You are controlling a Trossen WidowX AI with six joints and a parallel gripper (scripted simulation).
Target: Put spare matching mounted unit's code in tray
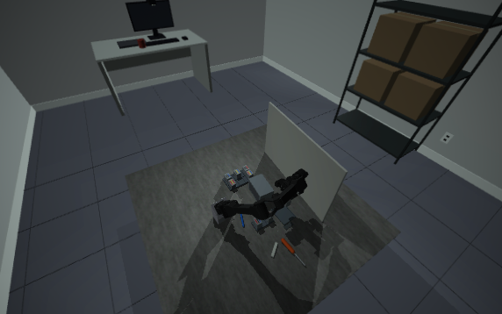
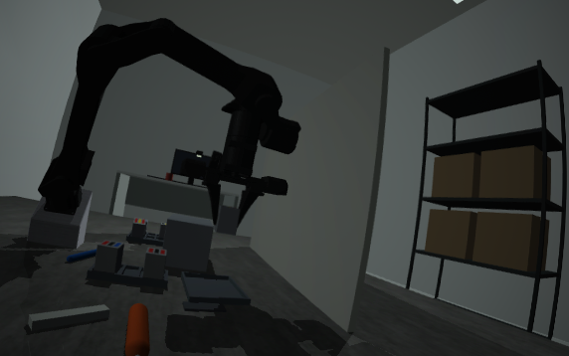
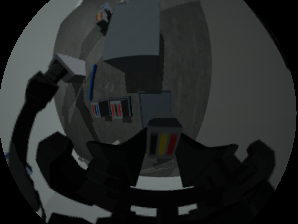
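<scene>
My gripper tip is now 11 cm above the flat dark tray and 1 cm past it. The rest, counted from my gripper tip: grey bar: 20 cm behind, 14 cm to the right, 11 cm below; grey spare: 2 cm above; mounted unit: 21 cm to the left, 6 cm below, 2 cm behind.
</scene>
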